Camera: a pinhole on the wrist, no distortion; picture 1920 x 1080 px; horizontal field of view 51.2 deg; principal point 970.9 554.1 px. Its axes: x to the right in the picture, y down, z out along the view. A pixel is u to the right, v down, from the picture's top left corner.
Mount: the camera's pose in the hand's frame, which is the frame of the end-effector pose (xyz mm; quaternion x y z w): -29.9 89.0 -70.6 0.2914 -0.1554 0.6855 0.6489
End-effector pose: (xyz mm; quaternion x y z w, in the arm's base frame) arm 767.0 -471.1 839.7 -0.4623 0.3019 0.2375 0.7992
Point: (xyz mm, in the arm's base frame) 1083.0 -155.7 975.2
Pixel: 1360.2 265.4
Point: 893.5 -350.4 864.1
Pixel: 1181.3 104.3
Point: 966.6 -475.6 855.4
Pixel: outside the picture
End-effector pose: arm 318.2 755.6 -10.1 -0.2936 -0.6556 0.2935 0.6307
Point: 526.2 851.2 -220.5
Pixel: behind the camera
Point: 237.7 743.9 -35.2
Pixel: 1312.2 874.4
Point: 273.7 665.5 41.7
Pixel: 158.7 977.3
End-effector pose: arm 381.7 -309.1 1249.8 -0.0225 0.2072 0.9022 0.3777
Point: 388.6 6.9 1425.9
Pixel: 1115.5 47.7
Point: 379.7 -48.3 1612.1
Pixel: 1810.4 407.4
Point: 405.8 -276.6 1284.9
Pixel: 735.5 613.3
